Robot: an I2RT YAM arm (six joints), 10 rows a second.
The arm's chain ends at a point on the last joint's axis. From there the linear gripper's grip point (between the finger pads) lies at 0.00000 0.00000 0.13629 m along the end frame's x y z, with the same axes.
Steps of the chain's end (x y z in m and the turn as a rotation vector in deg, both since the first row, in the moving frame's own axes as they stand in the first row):
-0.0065, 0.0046, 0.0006, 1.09, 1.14, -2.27
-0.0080, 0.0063, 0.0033, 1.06, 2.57, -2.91
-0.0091, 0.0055, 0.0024, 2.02, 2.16, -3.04
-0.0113, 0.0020, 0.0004, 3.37, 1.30, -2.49
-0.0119, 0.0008, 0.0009, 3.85, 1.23, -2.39
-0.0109, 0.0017, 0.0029, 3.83, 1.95, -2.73
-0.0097, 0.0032, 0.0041, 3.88, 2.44, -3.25
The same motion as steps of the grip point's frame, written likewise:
-0.0038, 0.0020, 0.0005, 1.09, 1.14, -2.27
-0.0020, 0.0036, 0.0031, 1.06, 2.57, -2.91
-0.0041, 0.0006, 0.0022, 2.02, 2.16, -3.04
-0.0084, -0.0061, 0.0001, 3.37, 1.30, -2.49
-0.0092, -0.0084, 0.0006, 3.85, 1.23, -2.39
-0.0065, -0.0075, 0.0025, 3.83, 1.95, -2.73
-0.0042, -0.0062, 0.0037, 3.88, 2.44, -3.25

